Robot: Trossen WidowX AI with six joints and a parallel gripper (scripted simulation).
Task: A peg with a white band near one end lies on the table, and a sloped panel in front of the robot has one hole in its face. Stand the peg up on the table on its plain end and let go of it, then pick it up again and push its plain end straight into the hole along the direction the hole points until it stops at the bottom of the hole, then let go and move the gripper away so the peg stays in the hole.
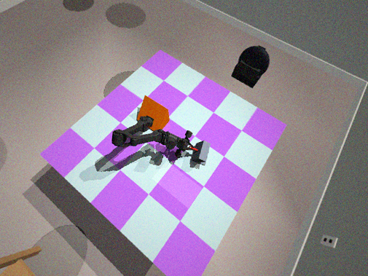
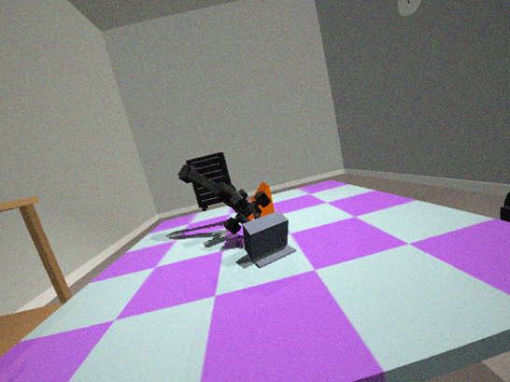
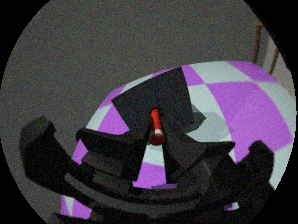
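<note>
Now: gripper tip 50 mm short of the grey sloped panel, 20 mm above it and 10 mm to the right of it. From my gripper tip the other things lie so: red peg (10 mm behind, 10 mm above).
</note>
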